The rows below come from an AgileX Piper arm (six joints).
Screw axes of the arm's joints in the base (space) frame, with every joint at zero. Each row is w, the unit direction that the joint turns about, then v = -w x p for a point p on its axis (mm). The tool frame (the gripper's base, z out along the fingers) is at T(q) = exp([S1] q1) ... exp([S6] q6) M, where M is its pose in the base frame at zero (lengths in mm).
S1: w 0 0 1 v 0 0 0
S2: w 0 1 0 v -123 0 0
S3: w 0 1 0 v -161.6 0 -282.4
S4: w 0.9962 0 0.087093 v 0 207.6 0
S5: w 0 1 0 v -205.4 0 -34.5
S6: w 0.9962 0 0.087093 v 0 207.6 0
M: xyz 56.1 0 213.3 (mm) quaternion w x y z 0.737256 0 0.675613 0
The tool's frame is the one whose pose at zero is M.
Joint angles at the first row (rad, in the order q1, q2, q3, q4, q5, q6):
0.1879 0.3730 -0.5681 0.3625 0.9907 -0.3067
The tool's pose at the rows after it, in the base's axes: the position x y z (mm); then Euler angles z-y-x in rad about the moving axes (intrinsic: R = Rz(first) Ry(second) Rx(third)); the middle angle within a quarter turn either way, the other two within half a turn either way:
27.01 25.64 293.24 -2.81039 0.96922 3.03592
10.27 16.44 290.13 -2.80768 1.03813 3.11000
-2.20 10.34 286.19 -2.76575 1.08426 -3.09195
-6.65 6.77 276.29 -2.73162 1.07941 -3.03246
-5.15 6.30 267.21 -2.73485 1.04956 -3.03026
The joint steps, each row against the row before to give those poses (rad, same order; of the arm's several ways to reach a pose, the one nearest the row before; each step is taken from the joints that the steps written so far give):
-0.0001 -0.1287 0.0212 -0.0996 0.0300 0.0839
0.0001 -0.1109 0.0106 -0.0801 0.0165 0.0542
0.0000 -0.0824 0.0083 -0.0490 0.0203 0.0145
0.0000 -0.0483 0.0288 -0.0350 0.0185 0.0026
0.0000 -0.0102 0.0296 -0.0098 0.0094 0.0012

